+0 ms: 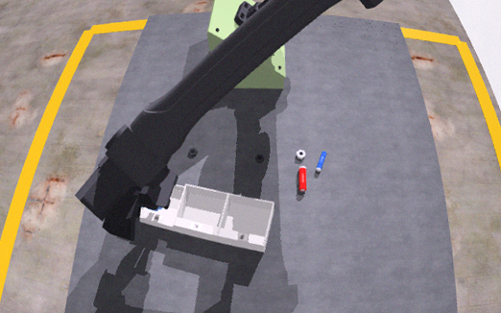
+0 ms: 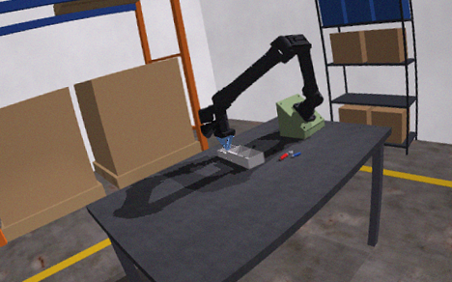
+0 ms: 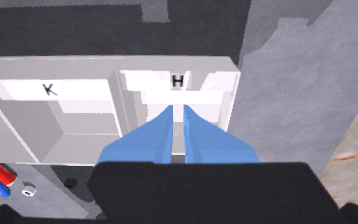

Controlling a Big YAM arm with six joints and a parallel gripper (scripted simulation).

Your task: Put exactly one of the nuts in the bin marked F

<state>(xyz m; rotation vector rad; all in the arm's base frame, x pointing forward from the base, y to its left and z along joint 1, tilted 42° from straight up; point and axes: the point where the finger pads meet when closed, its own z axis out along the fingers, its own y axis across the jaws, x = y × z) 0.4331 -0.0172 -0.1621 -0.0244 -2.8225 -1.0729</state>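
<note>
Now: hand 80 mm to the right of the white three-compartment bin and 20 mm above it. Also, from my hand: blue cylinder (300 mm to the left, 150 mm behind, 30 mm below); red cylinder (260 mm to the left, 110 mm behind, 30 mm below); silver nut (250 mm to the left, 160 mm behind, 30 mm below).
</note>
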